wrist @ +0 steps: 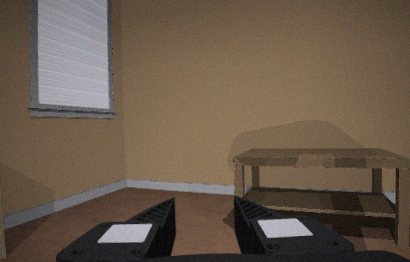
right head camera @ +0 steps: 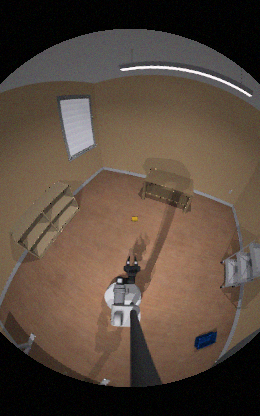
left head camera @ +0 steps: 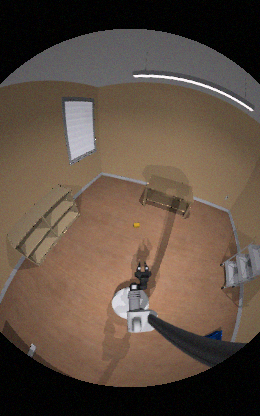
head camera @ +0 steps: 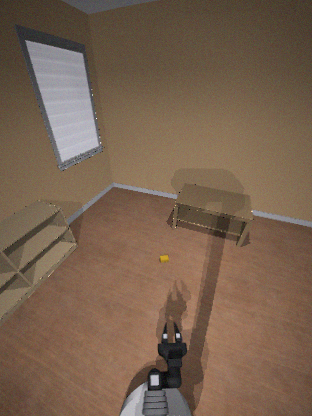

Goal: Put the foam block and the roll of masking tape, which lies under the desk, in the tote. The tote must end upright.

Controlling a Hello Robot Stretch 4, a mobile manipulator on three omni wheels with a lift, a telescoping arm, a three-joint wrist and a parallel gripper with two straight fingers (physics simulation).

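Places are measured from the robot's base along level axes (x right, y down, z ahead), in millimetres.
Pixels of known places: gripper, fingertip midpoint: (wrist: 204, 214) (right head camera: 131, 255) (left head camera: 141, 261) (head camera: 170, 322).
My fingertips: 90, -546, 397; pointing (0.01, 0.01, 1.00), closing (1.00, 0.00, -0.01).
For each thing: its top centre in the pictures, then the offset to it from my fingertips, as dx, dy, dz. "*": a spot on its surface instead.
- small yellow block, top centre: (head camera: 164, 257) (right head camera: 134, 217) (left head camera: 136, 223) +48, +529, +808
- blue tote, surface spot: (left head camera: 216, 335) * +1129, +544, -1326
- grey trolley, surface spot: (right head camera: 244, 265) * +1607, +177, -347
A small yellow block (head camera: 164, 258) (left head camera: 136, 225) (right head camera: 134, 218), apparently the foam block, lies on the floor in front of a low wooden desk (head camera: 215, 200) (left head camera: 170, 186) (right head camera: 167, 181) (wrist: 275, 162). The desk has a lower board; the masking tape cannot be made out. The blue tote (left head camera: 216, 335) (right head camera: 206, 345) is on the floor at the lower right in the right head view and looks upright; the robot's mast partly hides it in the left head view. My gripper (head camera: 170, 326) (left head camera: 143, 263) (right head camera: 132, 259) (wrist: 204, 214) is open and empty, short of the block, pointing towards the far wall.
A wooden shelf unit (head camera: 25, 225) (left head camera: 37, 217) (right head camera: 40, 210) stands along the left wall, below and near a window (head camera: 65, 100) (wrist: 73, 55). A grey trolley (left head camera: 244, 267) (right head camera: 244, 265) stands by the right wall. The desk is close to the far wall.
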